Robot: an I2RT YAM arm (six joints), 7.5 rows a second.
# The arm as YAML. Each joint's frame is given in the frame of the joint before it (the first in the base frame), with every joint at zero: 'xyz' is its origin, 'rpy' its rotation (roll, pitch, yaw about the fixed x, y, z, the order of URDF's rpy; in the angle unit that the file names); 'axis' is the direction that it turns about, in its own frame. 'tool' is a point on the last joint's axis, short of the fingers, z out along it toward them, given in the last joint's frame.
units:
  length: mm
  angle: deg
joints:
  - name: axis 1
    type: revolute
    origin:
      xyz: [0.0, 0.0, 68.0]
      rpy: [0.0, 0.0, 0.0]
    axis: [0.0, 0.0, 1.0]
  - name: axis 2
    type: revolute
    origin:
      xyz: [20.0, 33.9, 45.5]
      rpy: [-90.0, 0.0, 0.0]
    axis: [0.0, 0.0, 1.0]
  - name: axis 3
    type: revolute
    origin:
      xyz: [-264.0, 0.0, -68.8]
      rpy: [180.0, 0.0, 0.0]
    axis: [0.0, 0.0, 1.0]
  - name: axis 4
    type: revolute
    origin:
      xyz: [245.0, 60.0, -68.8]
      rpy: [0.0, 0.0, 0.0]
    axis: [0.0, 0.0, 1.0]
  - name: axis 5
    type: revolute
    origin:
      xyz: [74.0, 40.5, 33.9]
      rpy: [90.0, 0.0, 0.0]
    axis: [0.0, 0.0, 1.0]
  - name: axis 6
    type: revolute
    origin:
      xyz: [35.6, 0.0, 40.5]
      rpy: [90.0, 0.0, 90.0]
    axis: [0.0, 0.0, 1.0]
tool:
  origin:
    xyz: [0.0, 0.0, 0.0]
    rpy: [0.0, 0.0, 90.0]
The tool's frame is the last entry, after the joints.
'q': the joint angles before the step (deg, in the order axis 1, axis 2, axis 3, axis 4, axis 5, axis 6). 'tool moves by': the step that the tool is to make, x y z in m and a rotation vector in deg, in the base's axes. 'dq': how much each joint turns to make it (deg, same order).
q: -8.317 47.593 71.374 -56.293 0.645 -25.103
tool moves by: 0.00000 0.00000 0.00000 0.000 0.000 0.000
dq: 0.000 0.000 0.000 0.000 0.000 0.000
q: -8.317 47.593 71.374 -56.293 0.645 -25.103
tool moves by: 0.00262 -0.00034 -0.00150 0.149 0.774 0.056
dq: 0.001 0.569 0.000 -0.219 -0.066 0.000
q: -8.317 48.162 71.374 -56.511 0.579 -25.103
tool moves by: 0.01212 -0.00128 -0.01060 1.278 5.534 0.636
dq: -0.001 3.059 -0.001 -2.601 -0.788 -0.001
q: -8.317 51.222 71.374 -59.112 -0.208 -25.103
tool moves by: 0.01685 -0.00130 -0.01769 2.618 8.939 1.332
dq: -0.001 4.830 -0.001 -4.393 -1.858 0.021
